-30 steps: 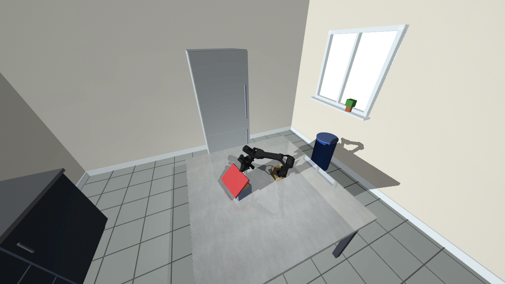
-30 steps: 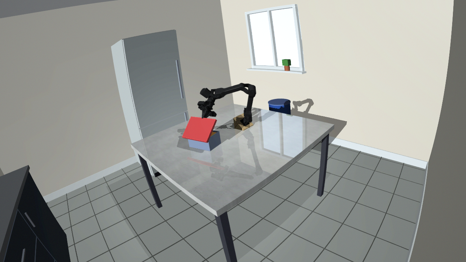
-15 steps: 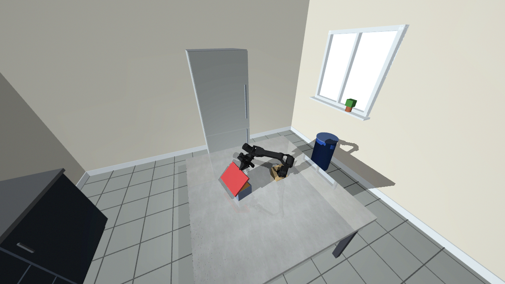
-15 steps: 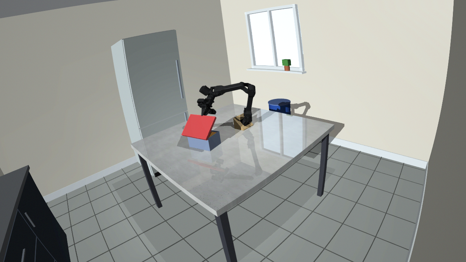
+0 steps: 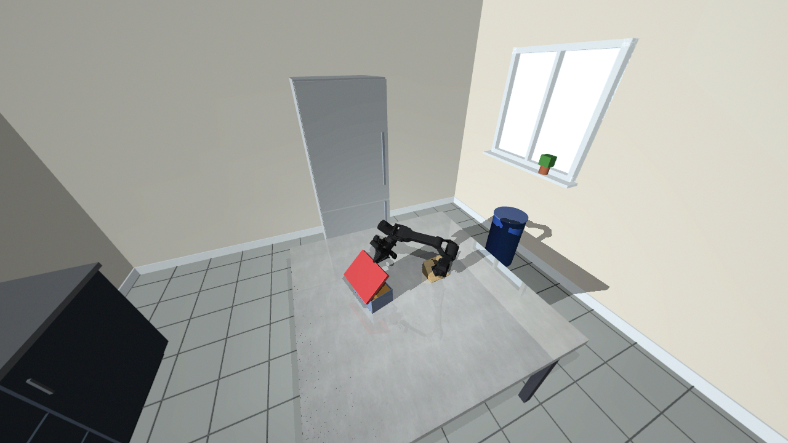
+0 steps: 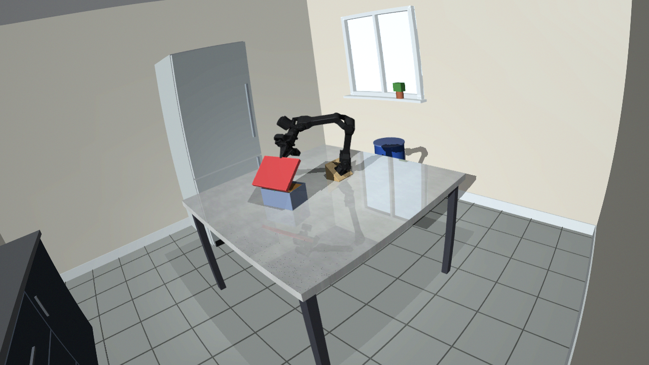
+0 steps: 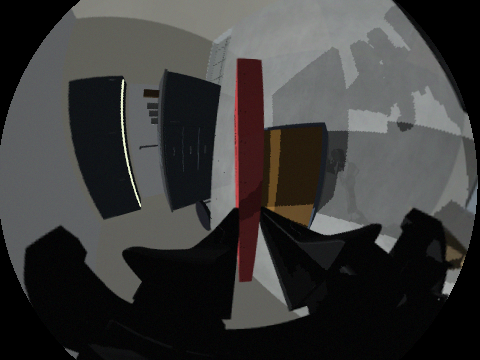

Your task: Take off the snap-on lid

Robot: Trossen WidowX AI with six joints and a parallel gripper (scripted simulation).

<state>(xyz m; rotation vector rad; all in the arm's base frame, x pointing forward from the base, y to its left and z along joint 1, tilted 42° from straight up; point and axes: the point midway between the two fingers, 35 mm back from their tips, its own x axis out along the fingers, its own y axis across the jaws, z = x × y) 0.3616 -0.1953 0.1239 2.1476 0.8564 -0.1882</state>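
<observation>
My gripper tip is now 60 mm short of the red lid, 10 mm to the right of it and 50 mm above it. Round my gripper tip: blue-grey storage box 30 mm ahead, 190 mm below.
</observation>
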